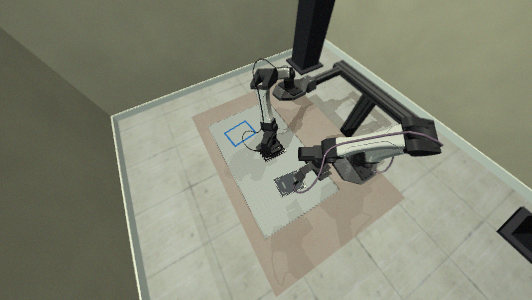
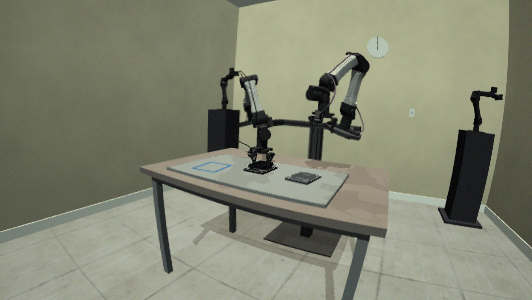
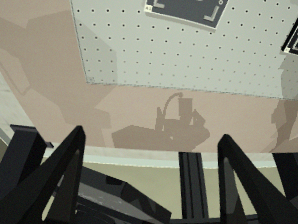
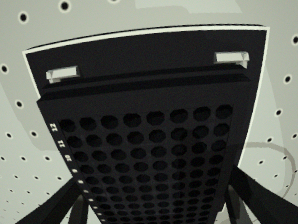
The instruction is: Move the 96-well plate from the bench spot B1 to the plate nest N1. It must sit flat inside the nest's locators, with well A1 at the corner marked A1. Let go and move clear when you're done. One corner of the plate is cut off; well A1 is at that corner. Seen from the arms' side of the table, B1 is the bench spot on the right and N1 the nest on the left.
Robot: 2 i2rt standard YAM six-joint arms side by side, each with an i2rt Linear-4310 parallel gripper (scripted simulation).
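Observation:
A black 96-well plate appears in the pictures, together with the left gripper and the right gripper.

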